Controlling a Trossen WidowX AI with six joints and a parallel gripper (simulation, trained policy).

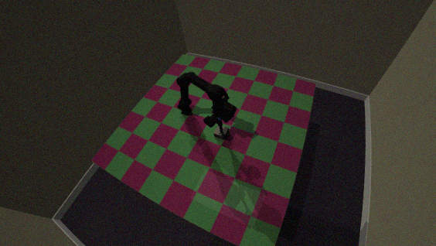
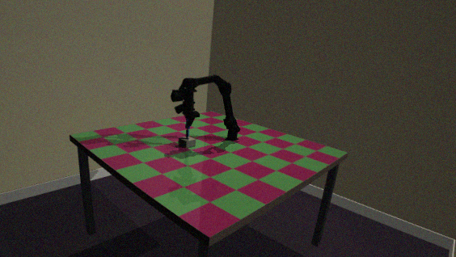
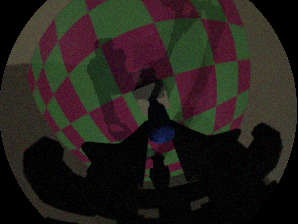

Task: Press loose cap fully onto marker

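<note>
My gripper tip is 10 mm short of the blue cap and 10 mm below it. Round my gripper tip: tan holder block 10 mm ahead, 100 mm below.
</note>
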